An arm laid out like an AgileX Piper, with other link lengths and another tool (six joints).
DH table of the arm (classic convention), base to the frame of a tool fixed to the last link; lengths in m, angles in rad. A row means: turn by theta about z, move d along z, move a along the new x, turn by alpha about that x. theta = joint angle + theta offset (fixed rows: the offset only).
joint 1: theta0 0; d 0.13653; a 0; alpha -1.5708
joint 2: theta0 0.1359; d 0; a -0.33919; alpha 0
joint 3: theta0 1.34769; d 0; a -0.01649; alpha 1.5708
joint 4: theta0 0; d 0.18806; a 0; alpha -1.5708
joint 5: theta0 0; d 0; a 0; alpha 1.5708
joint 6: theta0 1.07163; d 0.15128; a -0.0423; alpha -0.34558
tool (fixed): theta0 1.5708; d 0.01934; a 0; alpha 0
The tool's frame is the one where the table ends.
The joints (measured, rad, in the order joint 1, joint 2, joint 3, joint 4, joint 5, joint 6), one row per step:
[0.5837, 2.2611, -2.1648, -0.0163, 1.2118, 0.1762]
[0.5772, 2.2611, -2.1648, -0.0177, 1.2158, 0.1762]
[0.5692, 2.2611, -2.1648, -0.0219, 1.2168, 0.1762]
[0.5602, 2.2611, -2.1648, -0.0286, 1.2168, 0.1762]
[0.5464, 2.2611, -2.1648, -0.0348, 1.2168, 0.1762]
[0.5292, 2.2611, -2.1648, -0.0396, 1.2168, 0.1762]
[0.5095, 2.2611, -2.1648, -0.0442, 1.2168, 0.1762]
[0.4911, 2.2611, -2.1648, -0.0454, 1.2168, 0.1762]
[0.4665, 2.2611, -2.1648, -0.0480, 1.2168, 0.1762]
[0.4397, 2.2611, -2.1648, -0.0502, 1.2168, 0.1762]
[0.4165, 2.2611, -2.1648, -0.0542, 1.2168, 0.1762]
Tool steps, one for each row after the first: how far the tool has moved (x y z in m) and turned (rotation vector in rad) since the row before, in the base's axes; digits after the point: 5 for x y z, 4 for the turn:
[0.00122, -0.00345, -0.00025, -0.0034, 0.0026, -0.0066]
[0.00217, -0.00425, 0.00010, -0.0041, -0.0014, -0.0080]
[0.00270, -0.00496, 0.00028, -0.0057, -0.0036, -0.0089]
[0.00371, -0.00713, 0.00027, -0.0053, -0.0033, -0.0137]
[0.00425, -0.00859, 0.00021, -0.0041, -0.0025, -0.0172]
[0.00461, -0.00981, 0.00020, -0.0040, -0.0023, -0.0197]
[0.00390, -0.00884, 0.00005, -0.0011, -0.0006, -0.0184]
[0.00502, -0.01207, 0.00012, -0.0023, -0.0012, -0.0246]
[0.00507, -0.01320, 0.00010, -0.0020, -0.0010, -0.0268]
[0.00423, -0.01182, 0.00018, -0.0036, -0.0017, -0.0232]

